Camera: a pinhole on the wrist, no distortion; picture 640 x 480 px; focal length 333.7 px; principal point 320.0 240.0 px. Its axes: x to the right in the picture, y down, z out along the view. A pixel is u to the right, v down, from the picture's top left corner.
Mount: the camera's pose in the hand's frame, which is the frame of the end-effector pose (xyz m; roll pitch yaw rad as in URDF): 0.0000 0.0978 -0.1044 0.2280 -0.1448 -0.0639
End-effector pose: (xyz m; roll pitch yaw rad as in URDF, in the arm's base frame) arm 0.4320 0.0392 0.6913 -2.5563 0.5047 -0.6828
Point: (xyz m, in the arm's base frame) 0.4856 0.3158 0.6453
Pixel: 294 93
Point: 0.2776 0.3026 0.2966
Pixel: 331 366
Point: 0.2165 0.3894 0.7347
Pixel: 51 180
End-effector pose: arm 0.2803 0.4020 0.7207 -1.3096 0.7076 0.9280
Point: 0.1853 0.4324 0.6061
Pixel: 482 397
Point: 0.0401 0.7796 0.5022
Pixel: 579 389
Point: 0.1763 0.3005 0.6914
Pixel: 71 364
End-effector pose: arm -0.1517 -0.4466 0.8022 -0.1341 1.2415 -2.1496
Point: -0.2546 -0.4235 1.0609
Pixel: 100 44
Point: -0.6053 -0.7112 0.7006
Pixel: 542 69
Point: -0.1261 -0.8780 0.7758
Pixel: 485 425
